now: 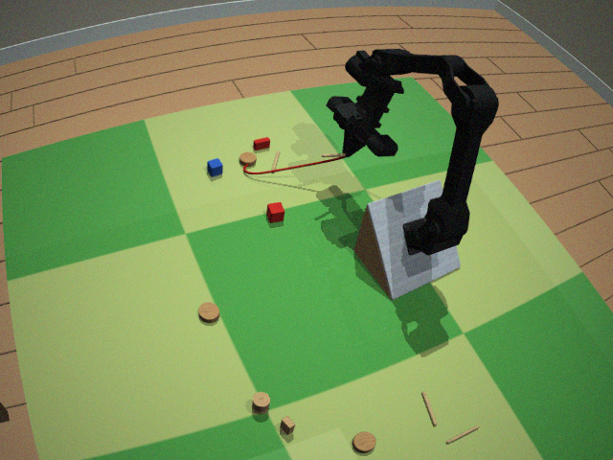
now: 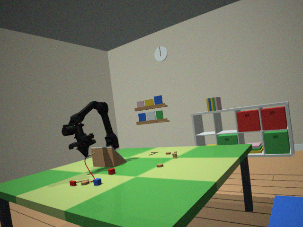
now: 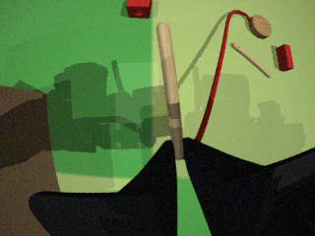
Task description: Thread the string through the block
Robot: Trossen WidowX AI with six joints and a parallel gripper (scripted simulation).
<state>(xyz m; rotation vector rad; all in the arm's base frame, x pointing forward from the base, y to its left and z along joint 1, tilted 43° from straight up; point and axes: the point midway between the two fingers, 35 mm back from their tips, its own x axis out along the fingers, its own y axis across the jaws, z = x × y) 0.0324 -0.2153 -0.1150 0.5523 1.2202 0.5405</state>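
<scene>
Right now my gripper tip is 170 mm short of the red block, 90 mm above it and 20 mm to the right of it. From my gripper tip the other things lie so: blue block: 240 mm ahead, 160 mm to the right, 90 mm below; thin wooden stick: 10 mm ahead, 10 mm above; round wooden button: 160 mm to the right, 150 mm ahead, 100 mm below.
</scene>
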